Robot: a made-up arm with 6 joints.
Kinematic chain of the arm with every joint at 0, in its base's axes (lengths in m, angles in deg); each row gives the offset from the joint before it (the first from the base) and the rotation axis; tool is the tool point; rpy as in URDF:
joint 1: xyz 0 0 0.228 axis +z
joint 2: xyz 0 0 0 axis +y
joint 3: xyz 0.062 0 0.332 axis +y
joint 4: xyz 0.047 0 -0.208 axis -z
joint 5: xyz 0 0 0 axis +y
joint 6: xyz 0.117 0 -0.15 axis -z
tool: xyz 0 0 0 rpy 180 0 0
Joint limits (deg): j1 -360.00..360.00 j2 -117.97..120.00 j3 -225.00..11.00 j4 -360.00..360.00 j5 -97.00..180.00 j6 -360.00..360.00
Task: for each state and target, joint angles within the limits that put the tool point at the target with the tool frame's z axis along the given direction. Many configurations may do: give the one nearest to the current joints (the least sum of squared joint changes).
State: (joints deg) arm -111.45 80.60 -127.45 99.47 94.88 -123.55
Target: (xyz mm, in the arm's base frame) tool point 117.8 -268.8 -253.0 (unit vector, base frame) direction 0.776 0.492 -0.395
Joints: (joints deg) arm -81.54 97.15 -88.52 69.80 63.49 -123.55
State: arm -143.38 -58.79 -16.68 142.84 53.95 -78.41
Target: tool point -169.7 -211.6 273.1 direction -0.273 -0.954 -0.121
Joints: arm -138.07 -10.90 -16.50 142.64 60.36 -78.41
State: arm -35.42 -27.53 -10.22 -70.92 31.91 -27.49
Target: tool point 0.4 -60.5 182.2 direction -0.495 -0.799 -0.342
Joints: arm 8.13 5.25 10.89 -56.12 60.26 -27.49
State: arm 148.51 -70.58 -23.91 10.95 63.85 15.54
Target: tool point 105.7 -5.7 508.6 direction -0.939 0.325 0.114
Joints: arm 172.75 -107.93 -33.73 -16.42 46.17 15.54
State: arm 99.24 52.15 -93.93 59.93 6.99 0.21
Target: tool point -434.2 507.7 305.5 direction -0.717 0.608 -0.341
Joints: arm 140.84 53.59 -123.57 85.94 -1.07 0.21
